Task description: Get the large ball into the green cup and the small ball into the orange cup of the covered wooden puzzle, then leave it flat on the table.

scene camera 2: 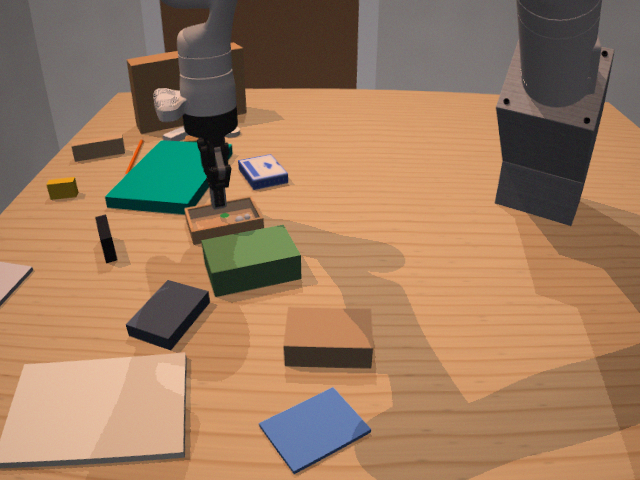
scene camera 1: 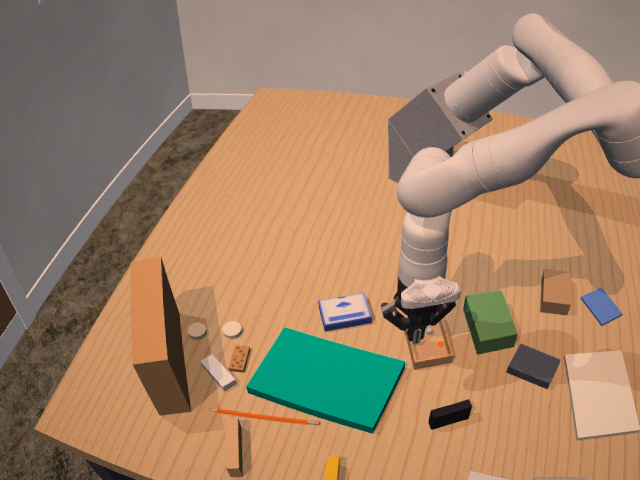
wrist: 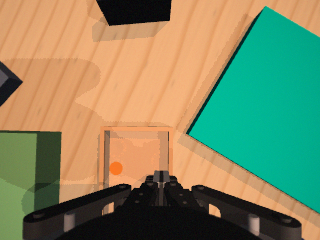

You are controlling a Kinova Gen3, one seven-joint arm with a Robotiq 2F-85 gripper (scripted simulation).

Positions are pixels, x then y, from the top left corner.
Labels:
My gripper shows in scene camera 2 (pixel 219 206), in scene camera 1 and in the wrist view. A covered wooden puzzle shows in scene camera 2, in scene camera 1 and in the wrist view (pixel 128 154). A teal slab shows in scene camera 2 (pixel 170 177), in scene camera 1 (pixel 352 387) and in the wrist view (pixel 254 115). One and the same spot on the covered wooden puzzle: (scene camera 2: pixel 240 215) is (scene camera 1: pixel 432 326). The same spot on my gripper: (wrist: pixel 160 189) is (scene camera 1: pixel 418 328).

